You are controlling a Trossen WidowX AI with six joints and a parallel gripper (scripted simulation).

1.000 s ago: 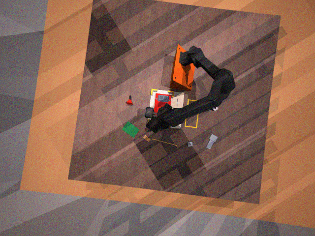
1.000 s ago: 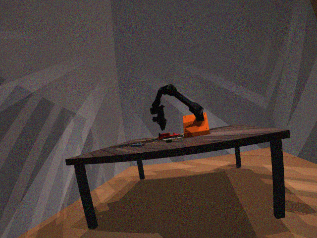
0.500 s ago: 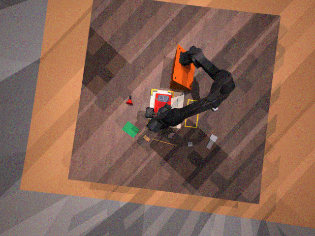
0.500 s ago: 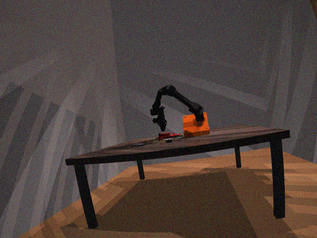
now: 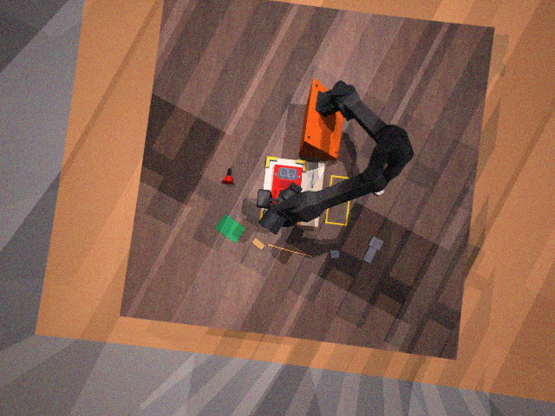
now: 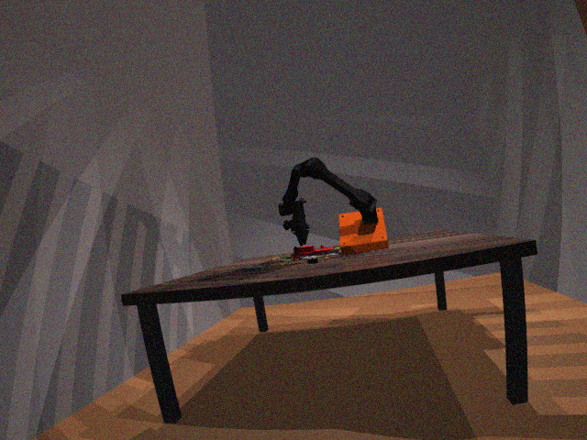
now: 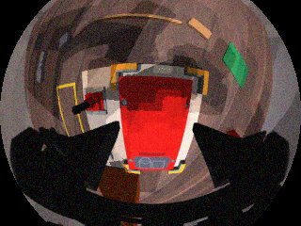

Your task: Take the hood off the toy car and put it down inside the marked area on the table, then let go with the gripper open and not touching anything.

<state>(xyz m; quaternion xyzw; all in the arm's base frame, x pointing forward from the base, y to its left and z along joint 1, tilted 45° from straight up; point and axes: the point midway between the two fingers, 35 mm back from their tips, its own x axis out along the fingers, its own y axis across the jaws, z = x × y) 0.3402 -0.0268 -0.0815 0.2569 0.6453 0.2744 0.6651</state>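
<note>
My gripper tip is 20 mm above the hood. From my gripper tip the other things lie so: tan chip: 170 mm ahead, 80 mm to the right, 50 mm below; thin stick: 180 mm ahead, 50 mm to the left, 50 mm below; green block: 190 mm to the right, 130 mm ahead, 60 mm below.
</note>
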